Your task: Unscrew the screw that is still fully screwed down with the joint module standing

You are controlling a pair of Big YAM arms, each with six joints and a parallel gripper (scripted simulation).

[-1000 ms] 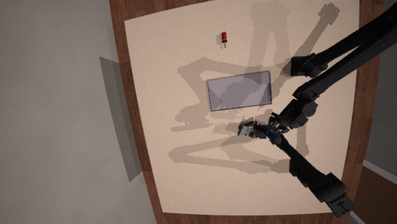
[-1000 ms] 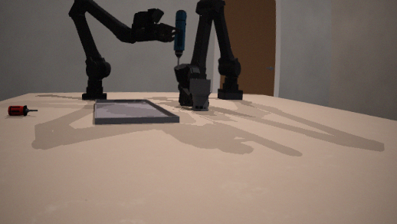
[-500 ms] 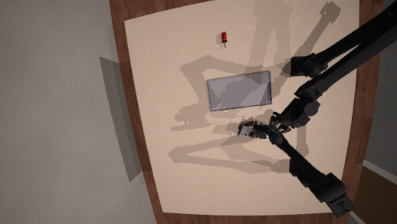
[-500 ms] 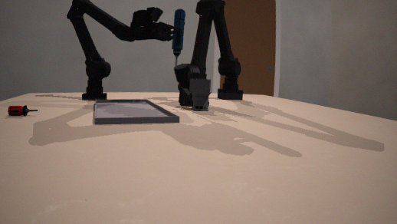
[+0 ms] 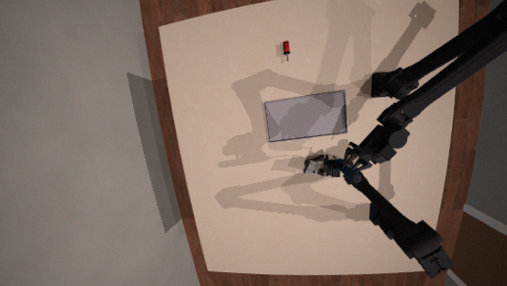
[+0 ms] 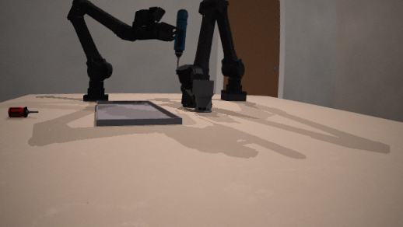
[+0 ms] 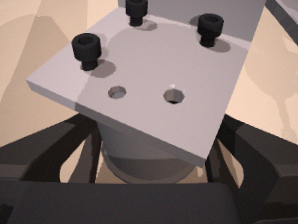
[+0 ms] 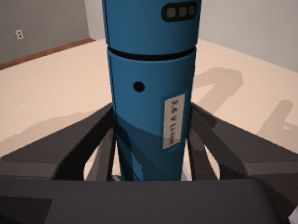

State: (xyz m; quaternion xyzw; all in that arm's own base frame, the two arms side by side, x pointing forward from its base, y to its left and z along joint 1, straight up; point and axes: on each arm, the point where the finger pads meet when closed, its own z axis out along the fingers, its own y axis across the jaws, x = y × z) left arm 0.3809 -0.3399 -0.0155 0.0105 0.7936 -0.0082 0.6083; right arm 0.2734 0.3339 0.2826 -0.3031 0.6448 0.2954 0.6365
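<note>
Right now the grey joint module is 10 mm above my left hand. Round my left hand: grey bracket 50 mm above; then screwdriver bit 90 mm behind, 70 mm to the right, 140 mm above; then shallow grey tray 10 mm ahead, 260 mm to the right, 20 mm below.
</note>
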